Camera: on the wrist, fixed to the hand. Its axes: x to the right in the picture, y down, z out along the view.
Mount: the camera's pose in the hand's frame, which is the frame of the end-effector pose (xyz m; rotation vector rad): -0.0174 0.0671 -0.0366 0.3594 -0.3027 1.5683
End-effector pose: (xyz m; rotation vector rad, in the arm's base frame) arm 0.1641 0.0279 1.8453 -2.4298 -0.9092 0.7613
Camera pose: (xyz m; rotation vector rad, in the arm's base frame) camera 0.2066 -0.0379 1.8412 -2.3021 1.2287 1.5531
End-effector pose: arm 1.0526 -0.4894 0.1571 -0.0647 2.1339 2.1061
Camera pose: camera 1.0585 -0.5259 0.2262 -1.5283 -1.5671 -1.0859
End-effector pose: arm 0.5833 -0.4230 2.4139 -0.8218 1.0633 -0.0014
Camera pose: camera 0.5210 -0.3906 2.3790 0.4742 1.1235 1.1741
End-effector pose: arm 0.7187 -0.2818 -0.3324 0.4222 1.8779 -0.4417
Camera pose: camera 0.7277 -0.2070 -0.3109 1.7261 0.7303 0.2483
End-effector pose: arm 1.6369 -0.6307 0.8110 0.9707 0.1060 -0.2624
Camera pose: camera 1.6391 -0.5615 0.8477 1.0964 -0.9867 1.0475
